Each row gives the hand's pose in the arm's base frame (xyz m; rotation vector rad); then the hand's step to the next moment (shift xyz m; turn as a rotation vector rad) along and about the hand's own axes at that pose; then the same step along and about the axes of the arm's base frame.
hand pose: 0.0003 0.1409 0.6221 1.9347 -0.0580 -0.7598
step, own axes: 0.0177 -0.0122 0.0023 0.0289 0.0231 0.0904
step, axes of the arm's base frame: 0.0095 -0.0022 -0.0193 -0.0183 -0.0937 -0.0209
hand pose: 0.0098 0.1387 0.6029 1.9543 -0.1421 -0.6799
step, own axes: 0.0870 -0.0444 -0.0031 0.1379 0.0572 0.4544
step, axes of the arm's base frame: 0.0656 -0.0097 -0.0717 -0.1094 -0.4399 -0.1525
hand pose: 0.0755 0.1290 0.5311 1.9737 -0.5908 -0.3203
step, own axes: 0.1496 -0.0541 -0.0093 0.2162 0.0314 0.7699
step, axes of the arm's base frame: 0.1451 -0.0527 -0.0394 -0.1827 -0.7117 -0.3172
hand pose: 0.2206 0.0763 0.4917 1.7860 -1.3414 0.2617
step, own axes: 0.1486 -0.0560 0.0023 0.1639 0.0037 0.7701
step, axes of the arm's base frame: 0.1068 -0.1001 0.0617 -0.1797 -0.6749 -0.3635
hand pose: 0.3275 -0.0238 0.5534 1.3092 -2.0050 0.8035
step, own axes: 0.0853 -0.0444 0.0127 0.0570 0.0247 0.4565
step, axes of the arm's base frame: 0.0113 -0.0723 0.0637 -0.1143 -0.3701 -0.2495
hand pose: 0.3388 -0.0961 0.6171 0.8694 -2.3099 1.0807
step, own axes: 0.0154 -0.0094 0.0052 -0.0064 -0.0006 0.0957
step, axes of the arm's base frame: -0.0049 -0.0142 0.0112 -0.0070 -0.0740 -0.0606
